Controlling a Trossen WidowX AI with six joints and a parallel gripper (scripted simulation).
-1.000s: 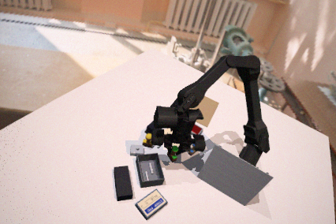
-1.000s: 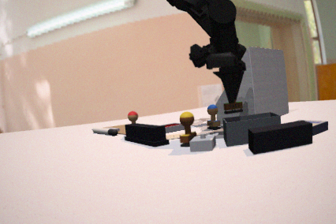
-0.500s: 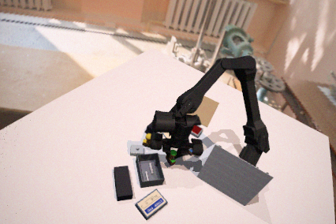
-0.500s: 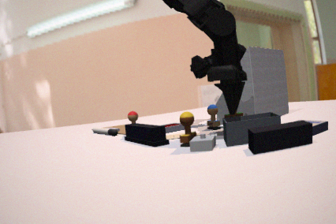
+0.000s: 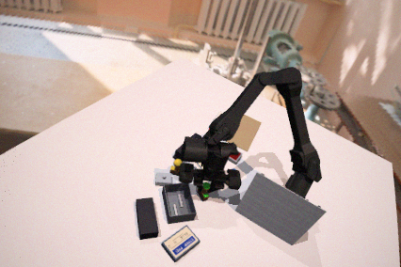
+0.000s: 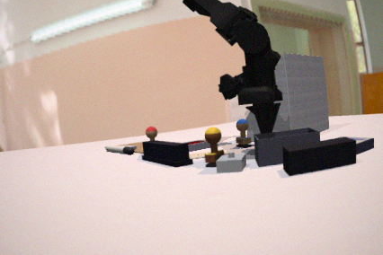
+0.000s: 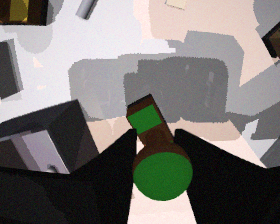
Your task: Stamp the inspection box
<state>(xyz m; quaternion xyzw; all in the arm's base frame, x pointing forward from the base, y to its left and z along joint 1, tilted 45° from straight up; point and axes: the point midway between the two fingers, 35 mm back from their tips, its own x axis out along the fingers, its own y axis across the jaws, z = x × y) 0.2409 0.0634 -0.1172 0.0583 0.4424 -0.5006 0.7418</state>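
Now: the green-knobbed stamp right at my gripper tip. Round my gripper tip: grey tray 9 cm to the left, 3 cm ahead, 1 cm below; then yellow-knobbed stamp 12 cm ahead, 1 cm to the right, 1 cm below; then screw 9 cm ahead, 6 cm to the right, 2 cm below.
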